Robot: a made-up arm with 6 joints. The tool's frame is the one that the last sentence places.
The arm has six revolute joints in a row. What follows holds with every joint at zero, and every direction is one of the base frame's.
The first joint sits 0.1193 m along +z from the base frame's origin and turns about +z.
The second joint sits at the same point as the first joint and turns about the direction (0.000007, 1, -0.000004).
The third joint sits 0.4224 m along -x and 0.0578 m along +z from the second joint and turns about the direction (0.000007, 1, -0.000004).
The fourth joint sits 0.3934 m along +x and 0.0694 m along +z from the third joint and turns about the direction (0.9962, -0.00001, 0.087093).
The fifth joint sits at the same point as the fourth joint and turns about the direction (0.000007, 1, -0.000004).
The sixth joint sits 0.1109 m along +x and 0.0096 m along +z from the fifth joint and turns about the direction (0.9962, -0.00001, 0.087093).
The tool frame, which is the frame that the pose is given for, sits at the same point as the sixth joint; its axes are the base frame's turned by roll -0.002, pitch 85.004 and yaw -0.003 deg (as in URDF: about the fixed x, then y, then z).
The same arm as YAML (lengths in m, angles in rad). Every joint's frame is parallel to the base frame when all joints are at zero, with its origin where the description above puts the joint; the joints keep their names.
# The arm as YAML. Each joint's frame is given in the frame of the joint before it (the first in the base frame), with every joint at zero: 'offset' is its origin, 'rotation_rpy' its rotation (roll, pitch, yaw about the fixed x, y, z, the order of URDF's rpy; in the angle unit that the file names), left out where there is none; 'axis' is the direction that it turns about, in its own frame. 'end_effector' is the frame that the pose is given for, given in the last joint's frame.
length_unit: m
angle_unit: rad
chain:
  - id: joint 1
    offset: [0.0, 0.0, 0.1193]
    axis: "+z"
  - id: joint 2
    offset: [0.0, 0.0, 0.0]
    axis: "+y"
  - id: joint 3
    offset: [-0.4224, 0.0, 0.0578]
    axis: "+y"
  - id: joint 4
    offset: [0.3934, 0.0, 0.0694]
    axis: [0.9962, 0.0, 0.0871]
  - id: joint 5
    offset: [0.0, 0.0, 0.0]
    axis: "+y"
  - id: joint 6
    offset: [0.1109, 0.0, 0.0096]
    axis: [0.9962, 0.0, 0.0871]
end_effector:
  offset: [0.0, 0.0, 0.0]
  rotation_rpy: [0.0, 1.4836, -0.0001]

